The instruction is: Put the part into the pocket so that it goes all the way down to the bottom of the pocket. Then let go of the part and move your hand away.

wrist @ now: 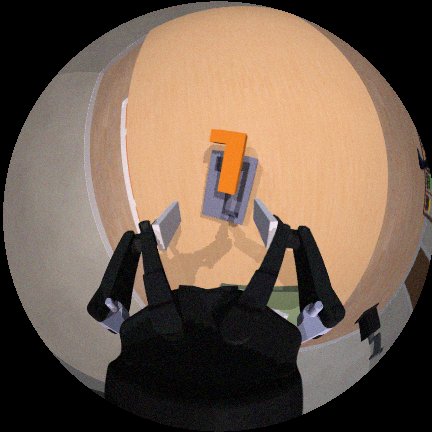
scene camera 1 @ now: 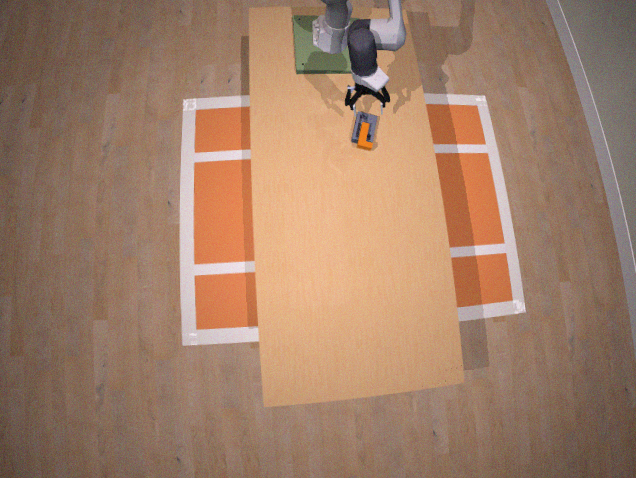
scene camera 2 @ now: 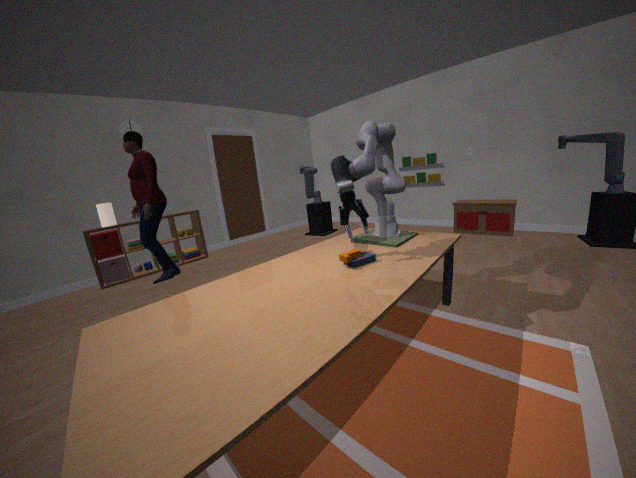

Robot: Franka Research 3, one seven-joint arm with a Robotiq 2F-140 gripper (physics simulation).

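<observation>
The orange L-shaped part lies on top of the grey-blue block with the pocket. The part rests over the pocket, above the block's top face, and its short arm sticks out past one end of the block. Parts of the dark pocket show beside and below it in the wrist view. My gripper is open and empty, apart from the part, on the robot-base side of the block. The pocket's bottom under the part is hidden.
The block lies on the long wooden table. The green base plate of the arm is at the table's far end. A person stands beyond the table, near a low shelf unit.
</observation>
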